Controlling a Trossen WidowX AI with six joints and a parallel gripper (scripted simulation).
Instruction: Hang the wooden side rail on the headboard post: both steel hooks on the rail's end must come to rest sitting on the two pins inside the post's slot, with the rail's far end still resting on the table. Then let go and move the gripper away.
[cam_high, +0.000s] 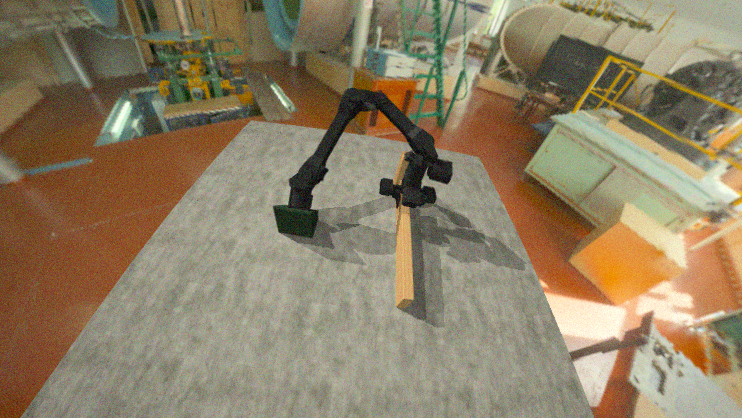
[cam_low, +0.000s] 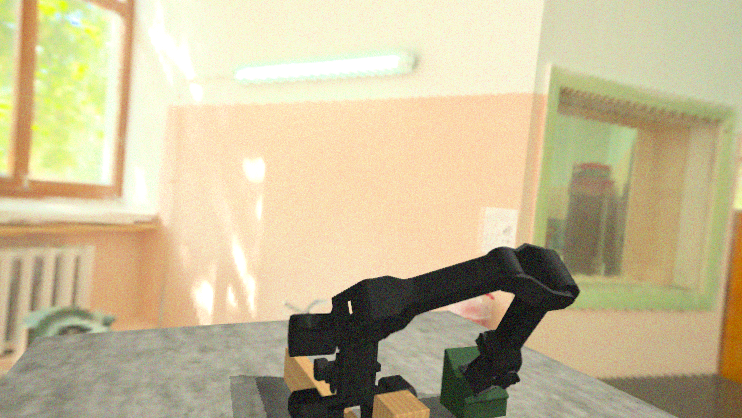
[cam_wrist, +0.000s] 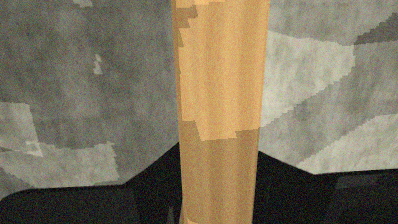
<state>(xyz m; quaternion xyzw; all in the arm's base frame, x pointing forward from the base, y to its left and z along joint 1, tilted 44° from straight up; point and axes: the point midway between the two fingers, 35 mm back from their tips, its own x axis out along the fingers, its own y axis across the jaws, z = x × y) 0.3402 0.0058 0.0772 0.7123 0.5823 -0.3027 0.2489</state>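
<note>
Now: the headboard post 2 cm ahead of my gripper tip, 12 cm to the left of it and 4 cm above it.
</note>
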